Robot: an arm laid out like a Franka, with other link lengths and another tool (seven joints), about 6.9 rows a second.
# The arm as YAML. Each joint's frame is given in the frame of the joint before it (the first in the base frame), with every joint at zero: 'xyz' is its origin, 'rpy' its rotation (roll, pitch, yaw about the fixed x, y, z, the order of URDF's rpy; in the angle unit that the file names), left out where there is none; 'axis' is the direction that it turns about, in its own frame. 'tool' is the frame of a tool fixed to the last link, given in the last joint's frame.
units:
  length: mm
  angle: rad
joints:
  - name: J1
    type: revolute
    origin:
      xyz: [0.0, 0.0, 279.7]
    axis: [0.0, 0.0, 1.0]
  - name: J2
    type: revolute
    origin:
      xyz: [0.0, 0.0, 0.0]
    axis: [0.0, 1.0, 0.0]
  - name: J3
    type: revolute
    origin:
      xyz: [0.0, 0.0, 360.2]
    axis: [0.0, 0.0, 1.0]
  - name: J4
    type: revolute
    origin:
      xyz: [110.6, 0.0, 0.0]
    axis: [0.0, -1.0, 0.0]
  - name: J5
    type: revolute
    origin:
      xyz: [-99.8, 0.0, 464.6]
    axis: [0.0, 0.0, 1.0]
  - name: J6
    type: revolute
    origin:
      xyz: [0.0, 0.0, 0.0]
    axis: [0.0, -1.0, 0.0]
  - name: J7
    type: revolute
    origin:
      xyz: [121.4, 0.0, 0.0]
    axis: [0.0, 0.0, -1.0]
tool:
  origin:
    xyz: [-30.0, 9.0, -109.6]
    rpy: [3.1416, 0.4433, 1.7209]
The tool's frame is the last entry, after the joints.
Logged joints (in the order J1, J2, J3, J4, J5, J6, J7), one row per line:
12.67 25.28 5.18 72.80 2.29 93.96 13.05
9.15 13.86 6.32 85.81 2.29 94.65 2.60
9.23 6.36 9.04 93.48 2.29 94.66 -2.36
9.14 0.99 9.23 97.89 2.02 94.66 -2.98
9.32 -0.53 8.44 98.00 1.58 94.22 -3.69
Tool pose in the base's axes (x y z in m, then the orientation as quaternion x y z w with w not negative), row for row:
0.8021 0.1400 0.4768 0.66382 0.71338 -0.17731 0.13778
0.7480 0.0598 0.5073 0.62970 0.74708 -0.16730 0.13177
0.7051 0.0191 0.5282 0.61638 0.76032 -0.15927 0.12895
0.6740 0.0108 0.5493 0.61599 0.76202 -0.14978 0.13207
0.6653 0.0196 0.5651 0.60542 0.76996 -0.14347 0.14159
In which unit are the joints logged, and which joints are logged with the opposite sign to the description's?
The joints are logged in degrees. Opposite sign: J3, J4.
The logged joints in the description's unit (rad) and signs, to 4 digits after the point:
0.2211 0.4412 -0.0904 -1.2706 0.0400 1.6399 0.2278
0.1597 0.2419 -0.1103 -1.4977 0.0400 1.6520 0.0454
0.1611 0.1110 -0.1578 -1.6315 0.0400 1.6521 -0.0412
0.1595 0.0173 -0.1611 -1.7085 0.0353 1.6521 -0.0520
0.1627 -0.0093 -0.1473 -1.7104 0.0276 1.6444 -0.0644

